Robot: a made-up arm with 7 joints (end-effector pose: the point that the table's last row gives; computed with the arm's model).
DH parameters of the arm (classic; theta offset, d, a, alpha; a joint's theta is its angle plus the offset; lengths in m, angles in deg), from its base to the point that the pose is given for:
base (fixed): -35.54 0 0.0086 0
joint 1: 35.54 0.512 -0.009 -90
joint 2: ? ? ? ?
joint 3: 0 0.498 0.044 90
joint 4: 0 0.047 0.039 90
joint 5: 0 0.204 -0.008 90
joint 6: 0 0.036 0.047 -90
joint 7: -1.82 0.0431 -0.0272 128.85
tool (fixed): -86.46 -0.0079 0 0
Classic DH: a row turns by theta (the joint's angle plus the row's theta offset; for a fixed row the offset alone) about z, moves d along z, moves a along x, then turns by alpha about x.
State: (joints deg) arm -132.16 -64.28 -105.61 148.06 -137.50 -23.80 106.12
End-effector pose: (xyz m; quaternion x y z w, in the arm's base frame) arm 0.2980 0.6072 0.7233 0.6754 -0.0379 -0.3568 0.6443
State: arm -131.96 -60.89 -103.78 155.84 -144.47 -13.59 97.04
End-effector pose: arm 0.3287 0.6027 0.7756 0.7172 -0.2039 -0.3986 0.5339
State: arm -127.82 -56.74 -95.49 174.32 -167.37 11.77 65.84
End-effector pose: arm 0.3812 0.5735 0.8563 0.6068 -0.6174 -0.4312 0.2543
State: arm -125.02 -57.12 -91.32 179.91 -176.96 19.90 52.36
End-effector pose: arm 0.3843 0.5684 0.8566 0.4995 -0.7438 -0.3990 0.1950
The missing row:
joint 2: 0 -0.015 0.022 90
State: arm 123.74 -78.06 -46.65 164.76 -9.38 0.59 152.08
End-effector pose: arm 0.4400 -0.6139 0.7206 -0.3953 -0.9073 -0.0529 0.1330
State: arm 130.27 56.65 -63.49 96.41 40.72 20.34 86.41
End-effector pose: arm -0.1565 0.6242 0.7270 0.0642 -0.1113 -0.8051 0.5791
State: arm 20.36 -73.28 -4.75 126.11 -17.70 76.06 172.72
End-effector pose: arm -0.4930 -0.2464 0.9900 -0.4397 -0.6942 0.5673 0.0546
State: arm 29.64 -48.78 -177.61 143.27 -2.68 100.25 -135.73
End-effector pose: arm -0.5734 -0.3312 0.8138 -0.2965 -0.2635 -0.7015 0.5921
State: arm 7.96 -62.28 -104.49 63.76 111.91 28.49 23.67
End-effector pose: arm -0.4093 -0.3683 0.6339 -0.6152 -0.5475 0.3162 0.4709
